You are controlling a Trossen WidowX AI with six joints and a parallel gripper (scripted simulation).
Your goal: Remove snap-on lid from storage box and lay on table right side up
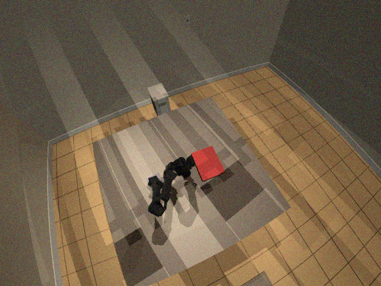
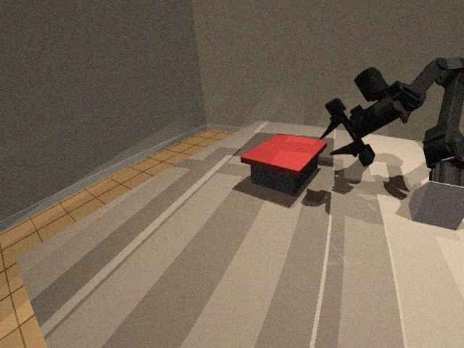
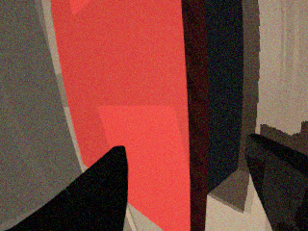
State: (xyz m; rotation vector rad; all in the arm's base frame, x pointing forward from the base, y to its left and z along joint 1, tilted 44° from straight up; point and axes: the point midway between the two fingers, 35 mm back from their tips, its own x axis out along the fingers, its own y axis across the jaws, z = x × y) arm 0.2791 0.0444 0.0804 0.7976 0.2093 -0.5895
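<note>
The red lid lies 12 cm ahead of my gripper tip and 3 cm below it. Also, from my gripper tip: blue-grey box: 12 cm ahead, 8 cm below.
</note>
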